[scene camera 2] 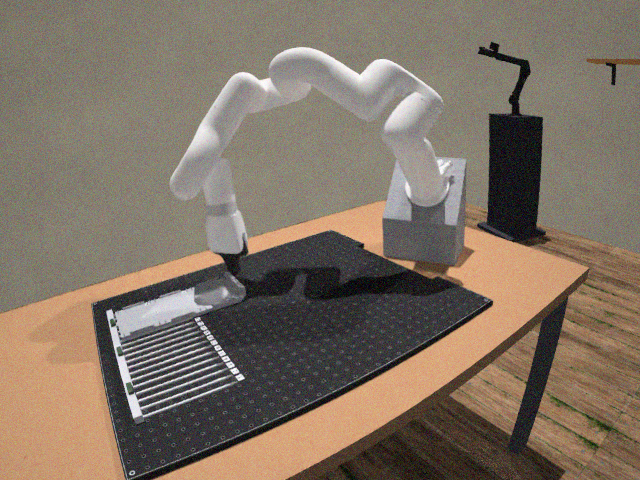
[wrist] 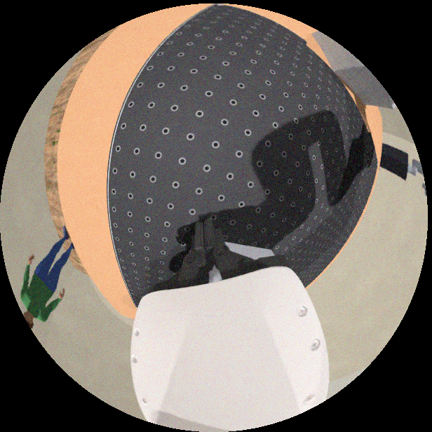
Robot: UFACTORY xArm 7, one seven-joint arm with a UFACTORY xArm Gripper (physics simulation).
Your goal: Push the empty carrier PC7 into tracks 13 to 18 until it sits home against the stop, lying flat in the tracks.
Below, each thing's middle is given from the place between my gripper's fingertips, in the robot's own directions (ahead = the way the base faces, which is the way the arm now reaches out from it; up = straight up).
Scene:
I see my gripper 16 cm short of the carrier PC7 [scene camera 2: 208, 296] and 11 cm to the right of it. Also, from my hand: track deck [scene camera 2: 138, 417]: 19 cm ahead, 26 cm to the left.

